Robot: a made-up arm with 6 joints. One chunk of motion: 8 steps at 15 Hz.
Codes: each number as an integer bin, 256 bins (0 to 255) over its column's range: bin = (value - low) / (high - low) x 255, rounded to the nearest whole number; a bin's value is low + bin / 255 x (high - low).
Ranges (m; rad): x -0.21..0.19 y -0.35..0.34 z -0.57..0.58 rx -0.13..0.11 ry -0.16..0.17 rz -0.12..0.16
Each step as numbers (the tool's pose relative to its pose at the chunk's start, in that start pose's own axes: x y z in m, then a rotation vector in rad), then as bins.
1 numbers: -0.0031 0.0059 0.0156 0.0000 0.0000 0.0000
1 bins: 132 132 130 138 124 109
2 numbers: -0.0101 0.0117 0.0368 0.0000 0.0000 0.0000
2 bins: 127 134 135 138 124 109
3 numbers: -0.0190 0.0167 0.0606 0.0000 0.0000 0.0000
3 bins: 122 136 140 138 124 109
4 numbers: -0.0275 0.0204 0.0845 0.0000 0.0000 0.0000
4 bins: 116 137 145 138 124 109
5 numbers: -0.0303 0.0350 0.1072 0.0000 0.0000 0.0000
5 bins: 115 142 150 138 124 109
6 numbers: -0.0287 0.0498 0.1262 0.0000 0.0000 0.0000
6 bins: 116 148 154 138 124 109
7 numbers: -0.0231 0.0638 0.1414 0.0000 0.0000 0.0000
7 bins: 119 153 158 138 124 109
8 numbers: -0.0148 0.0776 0.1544 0.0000 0.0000 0.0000
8 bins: 124 158 161 138 124 109
